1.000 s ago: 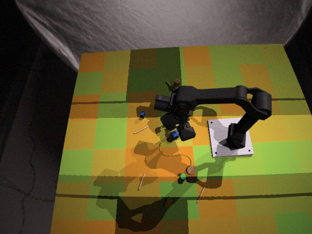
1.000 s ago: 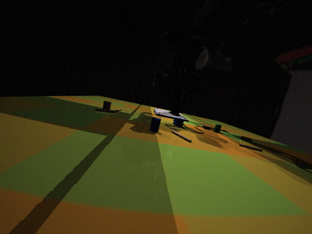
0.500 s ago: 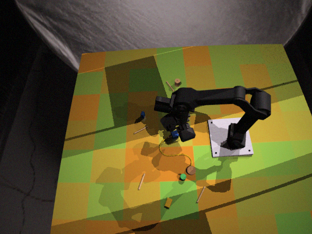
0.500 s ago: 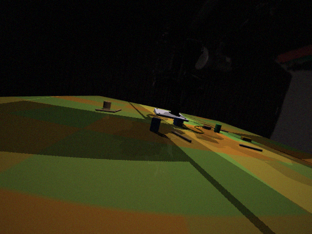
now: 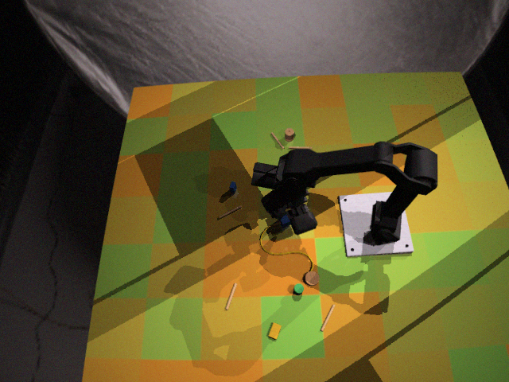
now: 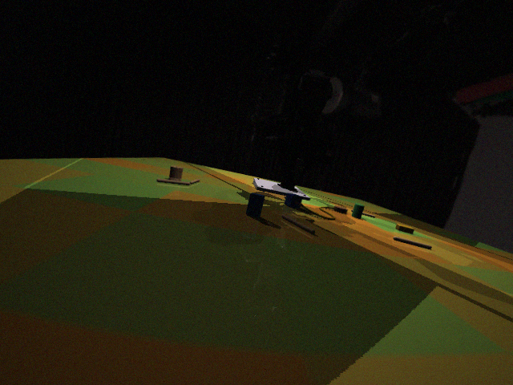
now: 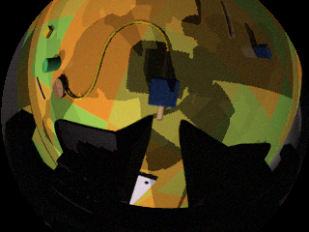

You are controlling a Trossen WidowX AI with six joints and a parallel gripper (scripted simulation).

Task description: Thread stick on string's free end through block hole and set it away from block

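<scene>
The thin wooden stick is 4 cm below my gripper tip, 3 cm ahead of it and 1 cm to the left of it. Round my gripper tip: loose stick: 16 cm ahead, 6 cm to the right, 5 cm below; then round wooden button: 19 cm to the left, 5 cm below, 2 cm behind; then green cylinder: 21 cm to the left, 3 cm below, 2 cm ahead.
</scene>
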